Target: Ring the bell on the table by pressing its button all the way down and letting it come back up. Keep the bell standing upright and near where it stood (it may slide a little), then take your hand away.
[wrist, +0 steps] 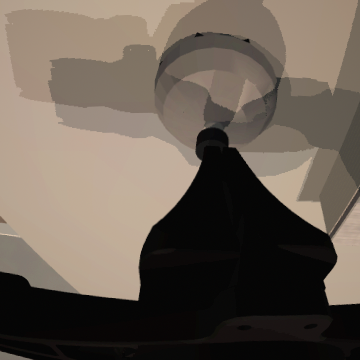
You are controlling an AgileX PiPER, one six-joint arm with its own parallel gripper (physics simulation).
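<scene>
The bell [215,95] stands upright in the upper middle of the wrist view, a shiny domed body with a dark rim. Its black button [212,140] shows at the near side of the dome in this view. My gripper [217,163] is shut, its two black fingers together with nothing between them. The fingertips overlap the lower edge of the button in the view; whether they touch it cannot be told. Part of the button is hidden behind the tips.
The bell stands on a pale beige table top [100,190]. Dark shadows of the arm and gripper fall across it to the left and right of the bell. An edge of the table top runs at the right, with a lighter wood-like surface [350,220] beyond.
</scene>
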